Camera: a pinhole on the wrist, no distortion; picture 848 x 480 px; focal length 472.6 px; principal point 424.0 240.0 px. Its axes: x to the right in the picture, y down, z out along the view. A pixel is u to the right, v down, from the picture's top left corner.
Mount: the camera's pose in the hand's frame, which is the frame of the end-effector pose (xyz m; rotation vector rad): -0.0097 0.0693 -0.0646 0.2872 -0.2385 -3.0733
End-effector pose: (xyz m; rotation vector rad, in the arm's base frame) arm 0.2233 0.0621 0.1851 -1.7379 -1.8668 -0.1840
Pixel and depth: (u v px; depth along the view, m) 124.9 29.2 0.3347
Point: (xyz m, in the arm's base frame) 0.4039 0.3457 -0.0551
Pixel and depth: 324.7 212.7 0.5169
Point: 0.2546 0.3005 -0.2390
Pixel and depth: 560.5 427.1 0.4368
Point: 0.0648 0.0444 -0.2062
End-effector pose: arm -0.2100 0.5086 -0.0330 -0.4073 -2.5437 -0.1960
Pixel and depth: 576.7 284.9 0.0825
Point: -0.1513 0.5668 -0.0668
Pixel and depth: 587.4 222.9 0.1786
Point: -0.1426 0.5973 -0.1651
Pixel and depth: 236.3 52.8 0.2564
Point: -0.2647 0.7612 -0.1566
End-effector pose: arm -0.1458 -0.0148 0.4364 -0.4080 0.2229 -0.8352
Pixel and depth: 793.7 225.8 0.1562
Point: -0.1671 0.1762 0.4603
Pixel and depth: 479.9 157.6 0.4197
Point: 0.0103 0.2958 0.6437
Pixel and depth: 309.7 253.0 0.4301
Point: 0.0780 0.1507 0.7167
